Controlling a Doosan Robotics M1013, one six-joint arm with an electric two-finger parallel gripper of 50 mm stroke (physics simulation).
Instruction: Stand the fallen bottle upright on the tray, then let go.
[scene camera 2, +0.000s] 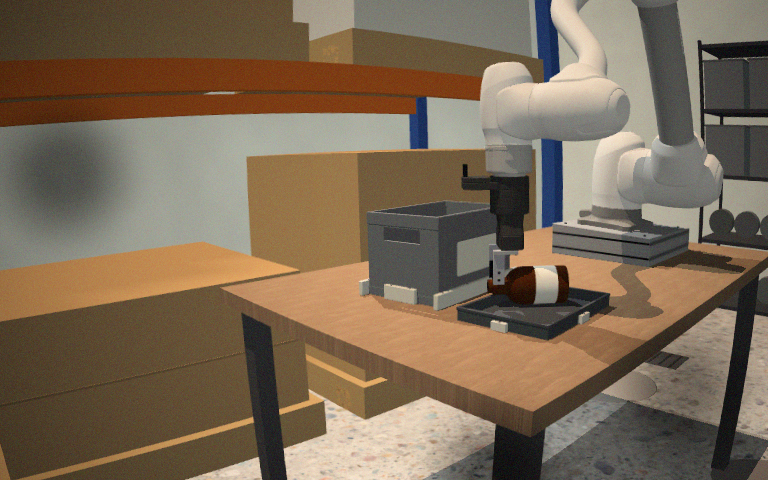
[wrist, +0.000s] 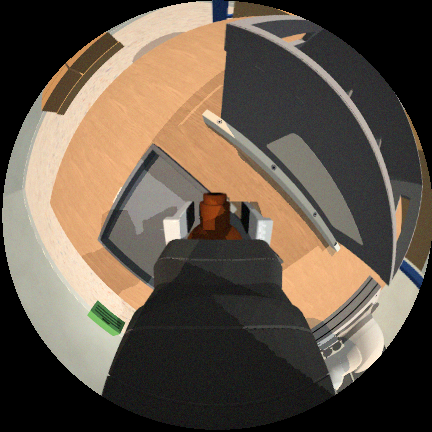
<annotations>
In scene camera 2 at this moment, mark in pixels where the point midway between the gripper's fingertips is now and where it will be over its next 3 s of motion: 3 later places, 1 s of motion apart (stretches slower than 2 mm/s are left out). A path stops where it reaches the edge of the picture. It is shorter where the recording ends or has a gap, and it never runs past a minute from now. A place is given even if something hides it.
My gripper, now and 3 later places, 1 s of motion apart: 496, 280; 498, 290; 513, 267; 519, 250
</annotations>
